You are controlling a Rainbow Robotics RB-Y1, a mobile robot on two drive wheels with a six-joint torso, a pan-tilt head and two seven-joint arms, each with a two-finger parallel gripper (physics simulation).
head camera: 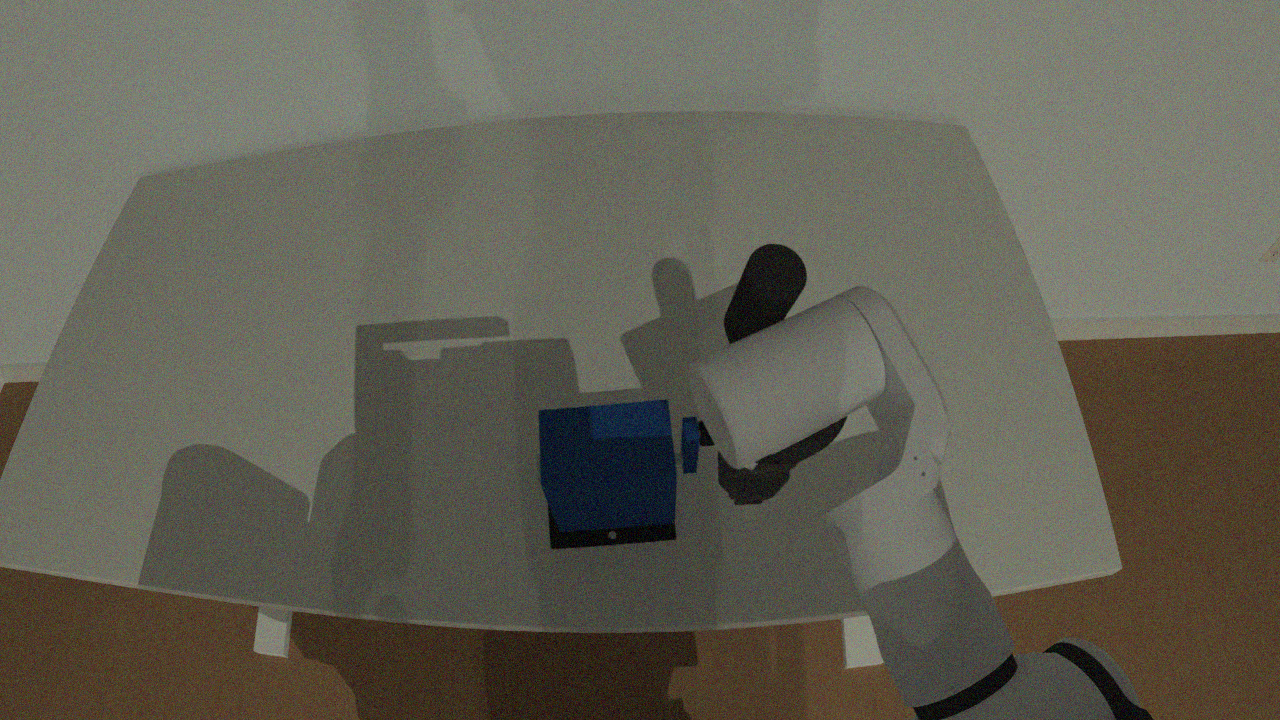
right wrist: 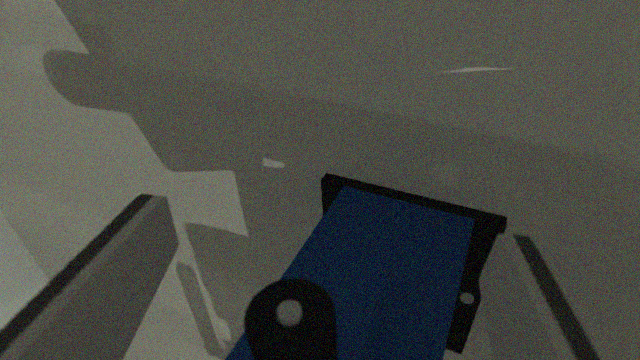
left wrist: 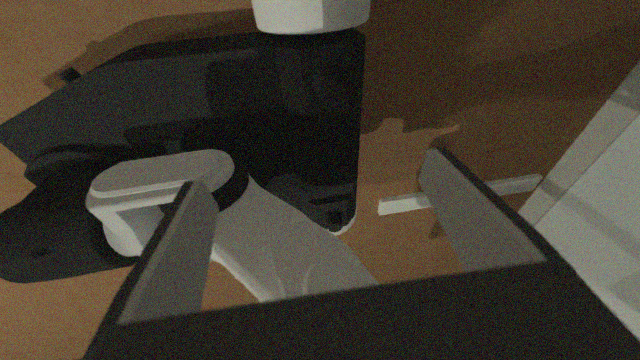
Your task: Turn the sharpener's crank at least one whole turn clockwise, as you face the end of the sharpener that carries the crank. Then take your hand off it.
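Places are measured from the robot's base along level axes (x ahead, y left, z up), in millimetres.
Where they show: left gripper, fingertip midpoint: (left wrist: 318,179); right gripper, fingertip midpoint: (right wrist: 325,238).
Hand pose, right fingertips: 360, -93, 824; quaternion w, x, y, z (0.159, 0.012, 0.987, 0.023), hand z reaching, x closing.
After its pixels a point has its place, as x, y, z.
The sharpener (head camera: 608,470) {326, 23, 849} (right wrist: 395,260) {346, -55, 792} has a blue body and a black base and stands on the table. Its crank is on the right side in the head view: a short blue arm (head camera: 690,445) with a black handle (head camera: 706,433) {352, -61, 858} (right wrist: 290,322) {357, -92, 851}, partly hidden there by my right arm. My right gripper (right wrist: 325,238) {360, -93, 824} is open and empty; its fingers show on either side of the handle in the right wrist view, with visible gaps between them and the handle. In the head view it is mostly hidden below the white wrist. My left gripper (left wrist: 318,179) {-60, 242, 519} is open and empty, away from the sharpener.
The pale table (head camera: 268,223) {803, 562, 721} carries broad shadows around the sharpener. A wall rises behind it. My right forearm (head camera: 904,537) {169, -141, 1081} crosses the table's front right edge. In the left wrist view, the robot's black base (left wrist: 300,110) {-48, 128, 204} stands on the wooden floor, near the table's edge at the right.
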